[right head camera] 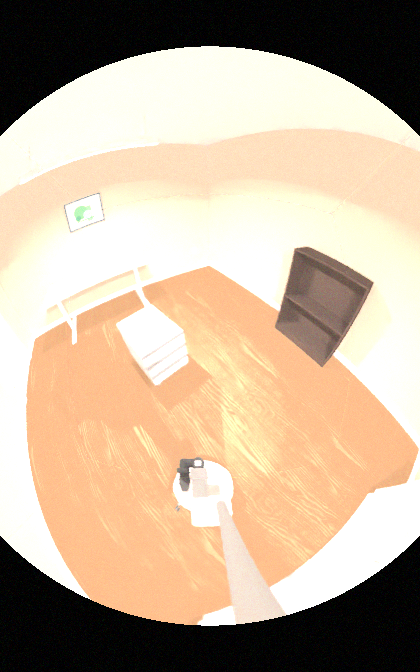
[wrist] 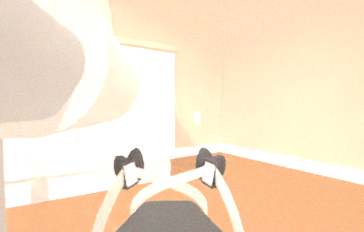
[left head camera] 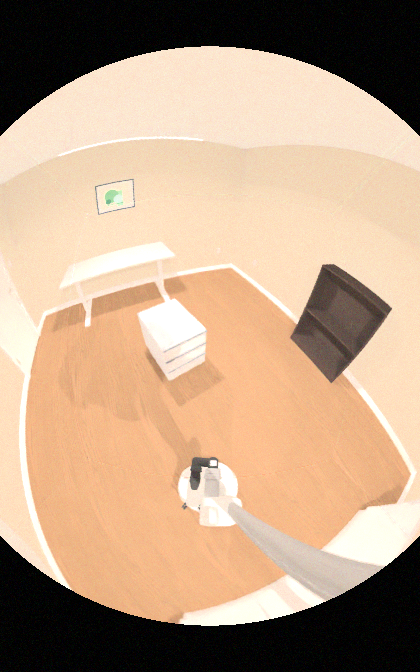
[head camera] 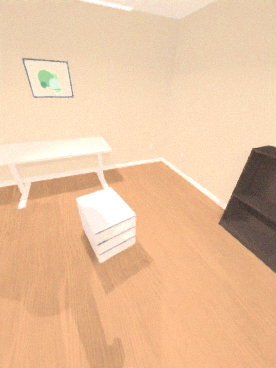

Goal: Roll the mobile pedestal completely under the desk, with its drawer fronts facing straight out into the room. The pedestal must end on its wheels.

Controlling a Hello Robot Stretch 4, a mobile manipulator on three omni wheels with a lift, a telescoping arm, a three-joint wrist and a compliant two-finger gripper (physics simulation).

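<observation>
The white pedestal (head camera: 104,207) (left head camera: 172,325) (right head camera: 150,327) stands upright on the floor, out in front of the desk's right end and apart from it. Its three drawer fronts face toward the robot and somewhat right in the head views. Its wheels cannot be seen. The white desk (head camera: 55,149) (left head camera: 120,262) (right head camera: 74,332) stands along the back wall; its top is washed out in the right head view. My gripper (wrist: 170,160) is open and empty, its two fingertips apart, close by the robot's base and far from the pedestal. The pedestal does not show in the wrist view.
A dark bookshelf (head camera: 254,211) (left head camera: 330,332) (right head camera: 314,315) stands by the right wall. White furniture (left head camera: 370,535) (right head camera: 350,535) is at the lower right, behind the robot's mast. A large white panel (wrist: 150,100) stands by a wall in the wrist view. Wood floor lies between robot and pedestal.
</observation>
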